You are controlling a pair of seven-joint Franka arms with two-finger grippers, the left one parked.
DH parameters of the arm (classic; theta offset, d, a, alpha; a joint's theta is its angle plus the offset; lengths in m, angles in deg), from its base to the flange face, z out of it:
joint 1: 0 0.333 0 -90
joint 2: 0 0 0 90
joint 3: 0 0.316 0.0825 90
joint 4: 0 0 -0.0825 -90
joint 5: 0 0.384 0 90
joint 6: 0 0 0.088 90
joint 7: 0 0.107 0 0
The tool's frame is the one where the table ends.
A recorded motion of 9 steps. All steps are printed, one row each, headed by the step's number.
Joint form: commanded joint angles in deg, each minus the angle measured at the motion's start. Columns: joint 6, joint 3, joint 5, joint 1, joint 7, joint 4, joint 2.
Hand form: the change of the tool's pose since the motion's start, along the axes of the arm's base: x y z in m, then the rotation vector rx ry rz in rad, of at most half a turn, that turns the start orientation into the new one. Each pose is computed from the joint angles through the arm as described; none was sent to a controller.
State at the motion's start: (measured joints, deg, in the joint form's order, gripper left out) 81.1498 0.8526 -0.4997 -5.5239 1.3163 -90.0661 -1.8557
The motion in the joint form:
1: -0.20 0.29 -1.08 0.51 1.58 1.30 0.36
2: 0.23 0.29 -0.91 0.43 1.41 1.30 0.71
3: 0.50 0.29 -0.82 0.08 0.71 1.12 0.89
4: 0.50 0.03 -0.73 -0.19 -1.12 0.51 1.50
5: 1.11 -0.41 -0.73 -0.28 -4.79 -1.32 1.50
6: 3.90 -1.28 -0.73 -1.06 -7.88 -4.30 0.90
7: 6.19 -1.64 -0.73 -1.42 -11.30 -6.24 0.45
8: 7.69 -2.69 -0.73 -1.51 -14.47 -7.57 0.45
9: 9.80 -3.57 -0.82 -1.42 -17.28 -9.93 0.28
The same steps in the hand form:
1: 0.0023 0.0050 0.0068 -0.0230 -0.0117 -0.0142
2: 0.0050 0.0044 0.0041 -0.0197 -0.0133 -0.0124
3: 0.0062 0.0012 0.0014 -0.0166 -0.0117 -0.0062
4: 0.0086 -0.0038 -0.0092 -0.0091 0.0096 0.0164
5: 0.0082 -0.0088 -0.0230 0.0019 0.0310 0.0710
6: 0.0068 -0.0241 -0.0377 0.0088 0.0240 0.0966
7: 0.0065 -0.0309 -0.0463 0.0145 0.0102 0.1442
8: 0.0063 -0.0417 -0.0551 0.0214 0.0070 0.1797
9: 0.0052 -0.0493 -0.0700 0.0272 0.0084 0.2156

